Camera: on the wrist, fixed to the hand. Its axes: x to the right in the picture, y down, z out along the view.
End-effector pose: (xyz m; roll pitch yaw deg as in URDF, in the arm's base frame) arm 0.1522 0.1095 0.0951 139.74 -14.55 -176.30
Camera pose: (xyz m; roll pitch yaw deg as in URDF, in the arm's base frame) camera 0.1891 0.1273 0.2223 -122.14 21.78 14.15
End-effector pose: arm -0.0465 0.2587 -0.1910 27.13 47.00 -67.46
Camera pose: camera 0.0605 0.3358 -0.2126 -17.67 -58.72 118.61
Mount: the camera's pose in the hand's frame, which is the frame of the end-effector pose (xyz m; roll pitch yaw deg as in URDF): -0.0048 0.0975 -0.0913 14.60 -11.99 177.38
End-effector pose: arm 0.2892 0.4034 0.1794 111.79 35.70 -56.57
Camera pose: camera 0.3676 0.3728 0.2832 -105.61 -32.77 137.86
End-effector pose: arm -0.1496 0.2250 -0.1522 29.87 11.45 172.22
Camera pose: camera -0.1565 0.0947 -0.1813 -16.75 -23.10 -3.75
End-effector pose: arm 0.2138 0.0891 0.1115 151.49 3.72 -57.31
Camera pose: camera 0.1802 0.0635 0.2383 -137.03 5.59 130.69
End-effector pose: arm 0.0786 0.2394 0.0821 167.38 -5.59 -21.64
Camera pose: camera 0.0364 0.1752 0.1915 -152.02 16.69 163.69
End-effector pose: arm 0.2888 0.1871 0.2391 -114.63 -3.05 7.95
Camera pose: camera 0.3038 0.0644 0.1883 127.79 10.31 177.99
